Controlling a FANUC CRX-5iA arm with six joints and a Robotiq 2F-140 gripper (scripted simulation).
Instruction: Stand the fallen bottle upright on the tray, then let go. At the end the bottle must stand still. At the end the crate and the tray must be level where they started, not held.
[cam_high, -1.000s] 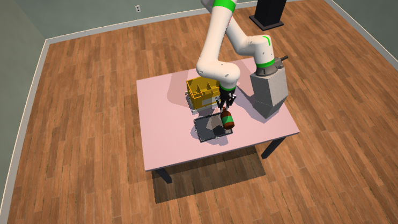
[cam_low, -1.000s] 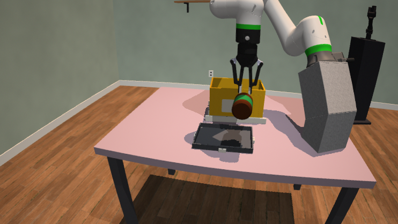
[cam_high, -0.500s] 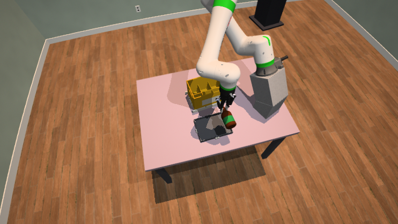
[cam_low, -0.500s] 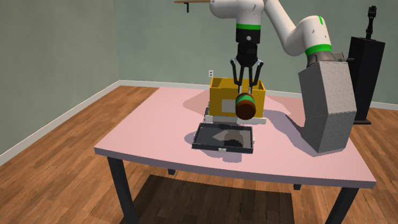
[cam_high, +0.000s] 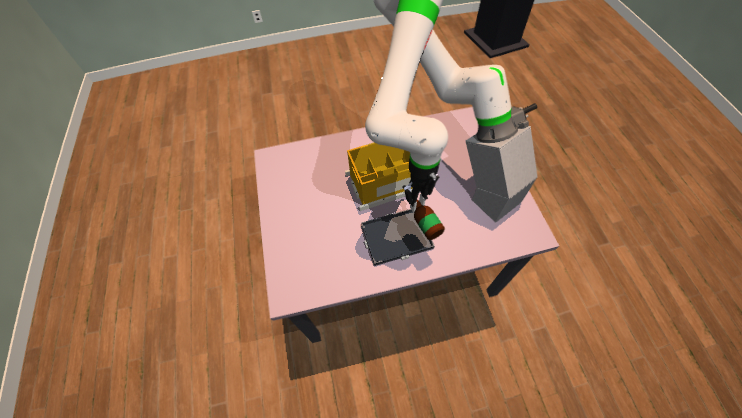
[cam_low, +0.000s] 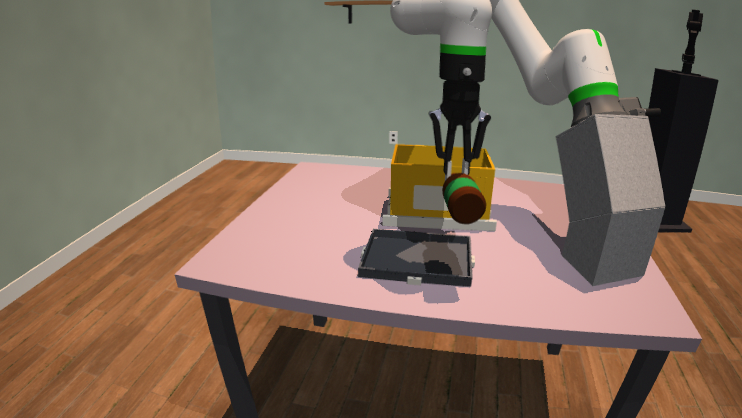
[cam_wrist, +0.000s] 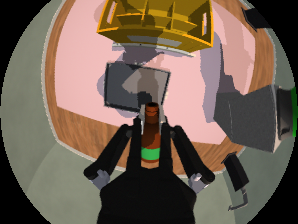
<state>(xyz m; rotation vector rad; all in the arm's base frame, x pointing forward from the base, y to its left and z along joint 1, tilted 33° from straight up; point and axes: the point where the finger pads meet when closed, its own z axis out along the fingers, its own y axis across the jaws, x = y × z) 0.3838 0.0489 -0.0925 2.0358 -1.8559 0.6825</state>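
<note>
My hand is 60 mm to the right of the bottle and 20 mm above it. The rest, counted from my hand: yellow crate: 270 mm to the right, 140 mm below; then tray: 210 mm below, 70 mm ahead.
</note>
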